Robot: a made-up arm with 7 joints.
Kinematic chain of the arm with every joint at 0, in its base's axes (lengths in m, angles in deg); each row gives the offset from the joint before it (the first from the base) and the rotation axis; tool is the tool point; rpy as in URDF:
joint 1: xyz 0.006 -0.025 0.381 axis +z
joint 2: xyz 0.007 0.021 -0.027 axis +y
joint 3: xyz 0.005 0 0.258 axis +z
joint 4: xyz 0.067 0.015 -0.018 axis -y
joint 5: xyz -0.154 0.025 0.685 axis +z
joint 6: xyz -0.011 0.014 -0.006 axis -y
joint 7: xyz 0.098 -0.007 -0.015 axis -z
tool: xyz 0.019 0 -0.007 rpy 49.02 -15.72 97.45
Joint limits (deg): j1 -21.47..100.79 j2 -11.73..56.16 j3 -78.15..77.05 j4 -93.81..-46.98 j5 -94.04..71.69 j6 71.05..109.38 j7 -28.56..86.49
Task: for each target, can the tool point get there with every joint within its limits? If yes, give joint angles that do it. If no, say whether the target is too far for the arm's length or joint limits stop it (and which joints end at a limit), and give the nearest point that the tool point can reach.
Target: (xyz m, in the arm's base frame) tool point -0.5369 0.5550 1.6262
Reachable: no: too far | nearest point -0.3833 0.3909 1.2602 | short by 0.430 m
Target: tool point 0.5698 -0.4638 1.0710
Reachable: yes | joints 16.07 7.12 -64.34 -60.78 28.87 101.67 65.29
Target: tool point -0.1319 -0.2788 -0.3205
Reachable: no: joint limits stop it (at a limit: joint 1, joint 2, joint 4, joint 6, joint 7) | nearest point 0.4750 -0.6462 -0.1010 | short by 0.743 m
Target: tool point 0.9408 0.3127 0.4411
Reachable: yes | joints 24.25 32.81 -9.41 -73.62 24.15 96.05 61.87
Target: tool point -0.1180 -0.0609 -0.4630
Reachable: no: joint limits stop it (at a limit: joint 1, joint 2, joint 4, joint 6, joint 7) | nearest point -0.2839 0.6543 -0.1872 | short by 0.784 m
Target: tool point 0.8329 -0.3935 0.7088
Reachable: yes | joints 12.04 11.50 -44.27 -83.49 33.43 97.24 -9.51
